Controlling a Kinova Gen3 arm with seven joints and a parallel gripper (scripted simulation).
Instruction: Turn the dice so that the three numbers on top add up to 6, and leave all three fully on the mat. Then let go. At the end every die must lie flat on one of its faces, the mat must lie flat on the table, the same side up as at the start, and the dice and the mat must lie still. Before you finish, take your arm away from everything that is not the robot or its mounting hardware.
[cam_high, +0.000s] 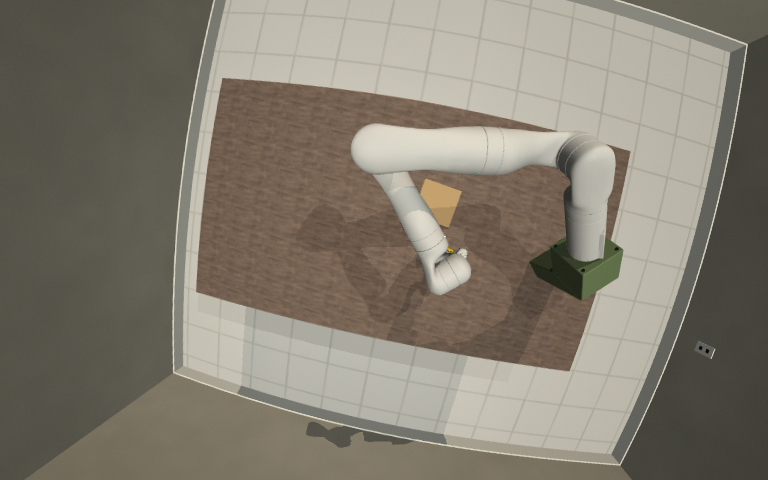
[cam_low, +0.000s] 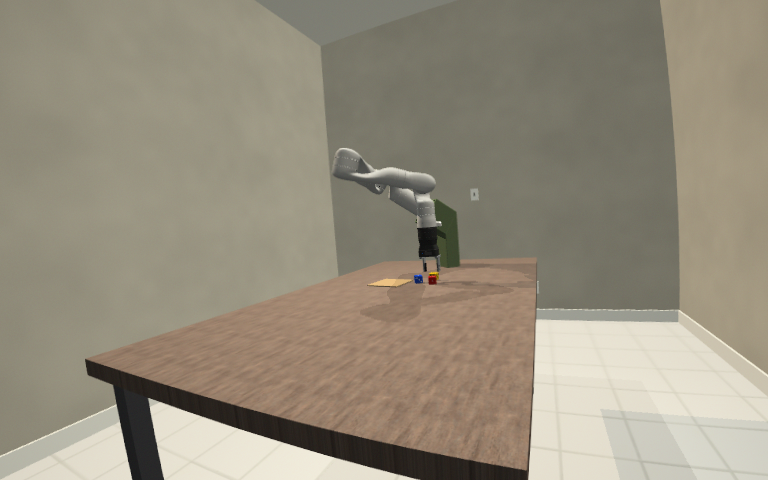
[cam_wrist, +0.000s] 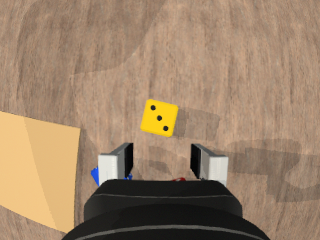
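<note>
Right now my hand is 40 mm above the yellow die and 30 mm past it. Also, from my hand: blue die 50 mm to the right, 40 mm below, 20 mm ahead; tan mat 170 mm to the right, 60 mm below, 10 mm ahead; red die 50 mm ahead, 40 mm below, 10 mm to the left.
</note>
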